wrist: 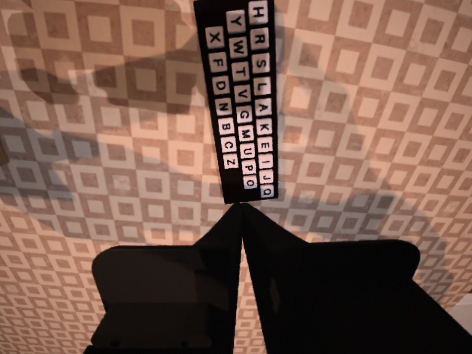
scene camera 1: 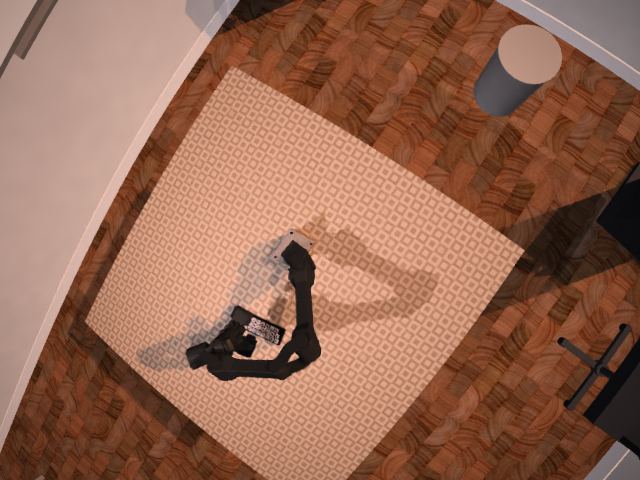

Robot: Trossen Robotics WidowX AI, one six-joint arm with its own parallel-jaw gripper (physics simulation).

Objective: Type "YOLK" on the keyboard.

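Places are measured from the arm's base along level axes (x right, y back, z down), in metres.
Pixels of known places: gripper, fingertip midpoint: [wrist: 240, 210] [scene camera 1: 240, 326]; arm's base at its link origin: [scene camera 1: 292, 251].
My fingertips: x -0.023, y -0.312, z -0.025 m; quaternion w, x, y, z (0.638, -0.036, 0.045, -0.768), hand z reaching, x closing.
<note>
For each thing: its middle in the pictures, then the offset to it from my fingertips. Level surfaces: height alone.
- black keyboard at the middle of its body: [wrist: 244, 118] [scene camera 1: 258, 326] dx -0.038, dy -0.002, dz +0.105 m
- L key at the middle of its body: [wrist: 262, 86] dx -0.070, dy -0.012, dz +0.099 m
- K key at the middle of its body: [wrist: 264, 126] dx -0.035, dy -0.023, dz +0.099 m
- patterned mat at its surface level: dz +0.114 m
The black keyboard [scene camera 1: 264, 330] [wrist: 232, 181] with white letter keys lies on the patterned mat. In the wrist view it runs from top centre down to the fingertips. Its Y key [wrist: 235, 20] is at the far end of the middle row and its O key [wrist: 250, 182] at the near end. The L key [wrist: 261, 85] and K key [wrist: 263, 127] are in the right row. My gripper [wrist: 240, 210] is shut and empty, its tips at the keyboard's near edge in the wrist view, below O and Q. In the scene view the tips are hard to make out among the dark arm parts.
The patterned mat [scene camera 1: 361, 186] [wrist: 120, 182] spreads under the keyboard and the arm. The arm's base plate [scene camera 1: 306, 238] is up and right of the keyboard in the scene view. The arm bends around the keyboard's right and lower sides. A grey cylinder [scene camera 1: 509, 77] stands beyond the mat.
</note>
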